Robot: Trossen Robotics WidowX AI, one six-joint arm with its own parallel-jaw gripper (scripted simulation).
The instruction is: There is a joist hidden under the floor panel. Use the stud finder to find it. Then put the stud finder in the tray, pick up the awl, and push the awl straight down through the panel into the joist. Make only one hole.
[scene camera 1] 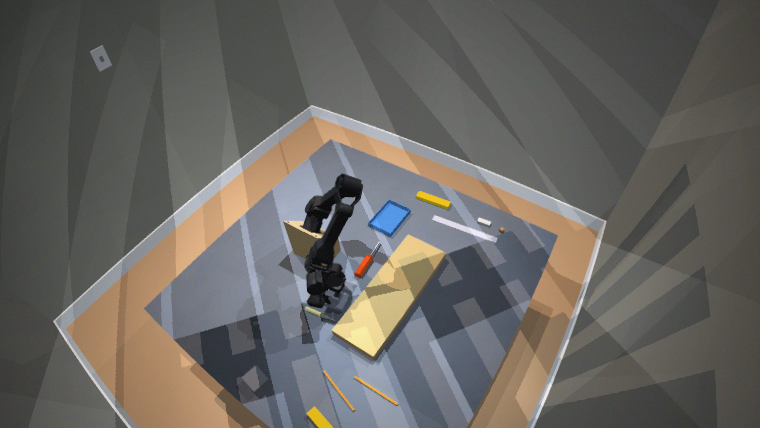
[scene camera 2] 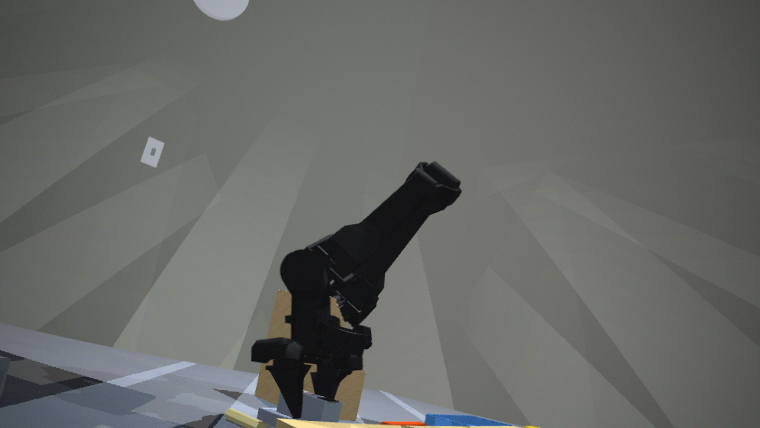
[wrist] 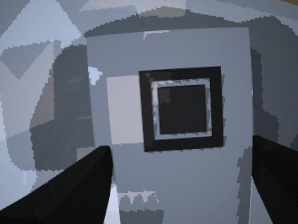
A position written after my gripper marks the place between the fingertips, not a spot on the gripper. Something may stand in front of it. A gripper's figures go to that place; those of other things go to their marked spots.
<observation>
My gripper (scene camera 1: 333, 297): 148 cm from the lens. A blue tray (scene camera 1: 387, 220): 171 cm from the lens.
</observation>
